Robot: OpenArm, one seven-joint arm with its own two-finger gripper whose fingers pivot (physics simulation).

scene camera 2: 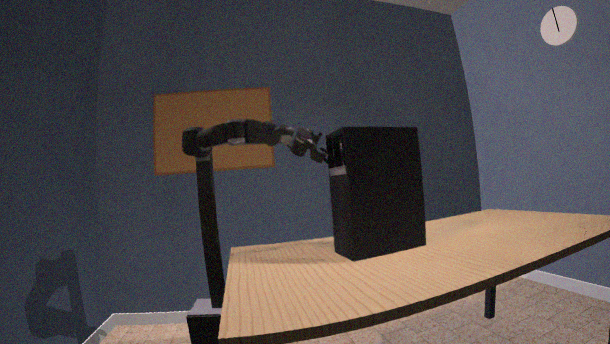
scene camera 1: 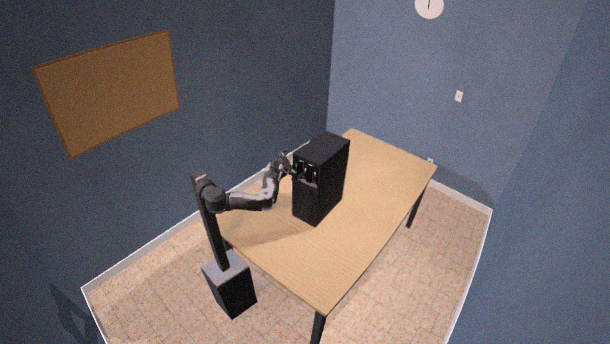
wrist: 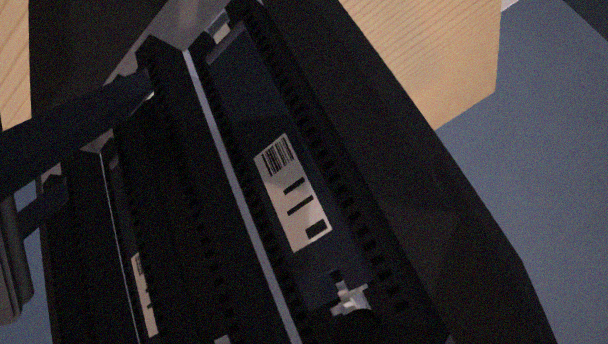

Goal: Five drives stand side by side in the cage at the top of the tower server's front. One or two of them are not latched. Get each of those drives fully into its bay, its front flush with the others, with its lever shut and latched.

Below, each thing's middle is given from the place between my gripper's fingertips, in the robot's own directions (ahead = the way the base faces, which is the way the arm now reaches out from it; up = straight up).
Now: hand 19 cm short of the black tower server (scene camera 2: 378,208), 18 cm above it and 4 cm to the left of it. Also, from my hand: arm's pedestal (scene camera 1: 236,295): 90 cm below, 48 cm behind, 12 cm to the left.
